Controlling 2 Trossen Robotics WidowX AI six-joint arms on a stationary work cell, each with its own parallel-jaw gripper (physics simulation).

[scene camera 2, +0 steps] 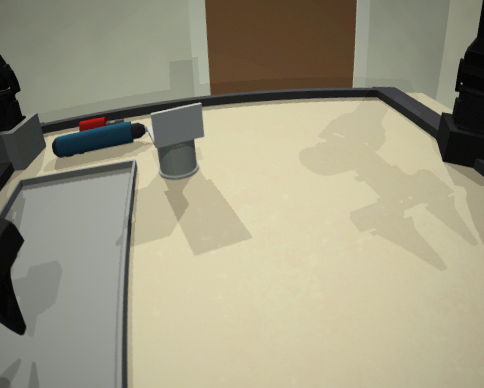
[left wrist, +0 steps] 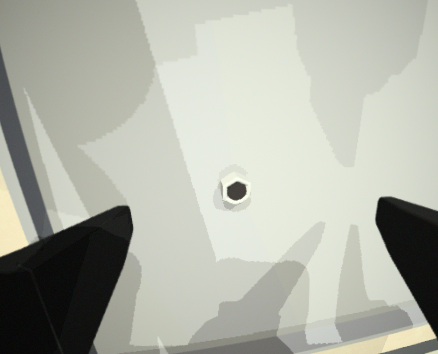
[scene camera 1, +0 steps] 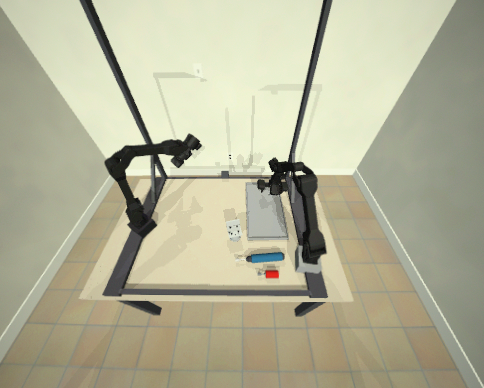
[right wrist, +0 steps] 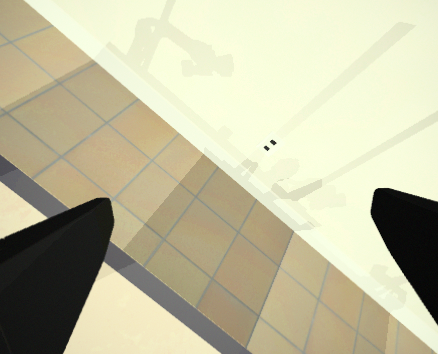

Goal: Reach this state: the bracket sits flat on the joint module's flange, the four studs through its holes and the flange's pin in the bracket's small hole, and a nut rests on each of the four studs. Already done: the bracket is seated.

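Pixels of known places: left gripper, fingertip midpoint: (left wrist: 253, 213) (scene camera 1: 268, 192); right gripper, fingertip midpoint: (right wrist: 241, 205); left arm's base, link origin: (scene camera 2: 6, 125) (scene camera 1: 309, 256); right arm's base, link origin: (scene camera 2: 470, 125) (scene camera 1: 140, 222).
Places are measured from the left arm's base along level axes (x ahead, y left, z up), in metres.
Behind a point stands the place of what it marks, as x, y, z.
Observation:
The pale bracket (scene camera 1: 233, 223) @(0.379, -0.117, 0.008) (scene camera 2: 177, 125) @(0.382, -0.122, 0.007) sits on the grey cylindrical joint module (scene camera 2: 178, 160) @(0.377, -0.117, -0.049). Dark spots show on its face in scene camera 1; whether nuts are on the studs is too small to tell. A hex nut (left wrist: 235, 177) @(0.205, -0.410, -0.070) lies flat on the grey tray (left wrist: 270, 125) @(0.215, -0.391, -0.075) (scene camera 1: 267, 220) @(0.202, -0.216, -0.074) (scene camera 2: 80, 210) @(0.239, -0.194, -0.075). My left gripper (left wrist: 253, 213) @(0.213, -0.421, -0.065) is open and empty above the tray, with the nut below, between its fingers in the picture, slightly left of centre. One left finger (scene camera 2: 11, 285) @(0.259, -0.393, -0.010) shows in scene camera 2. My right gripper (right wrist: 241, 205) @(0.716, -0.466, 0.167) is open and empty, raised high, away from the bracket.
A blue-handled tool (scene camera 1: 266, 257) @(0.194, 0.017, -0.040) (scene camera 2: 95, 138) @(0.203, -0.007, -0.050) and a smaller red-handled tool (scene camera 1: 272, 274) @(0.160, 0.090, -0.046) (scene camera 2: 93, 123) @(0.168, 0.072, -0.049) lie near the left arm's base. The tray has a raised rim. Dark frame beams border the table, with upright posts at the back in scene camera 1.

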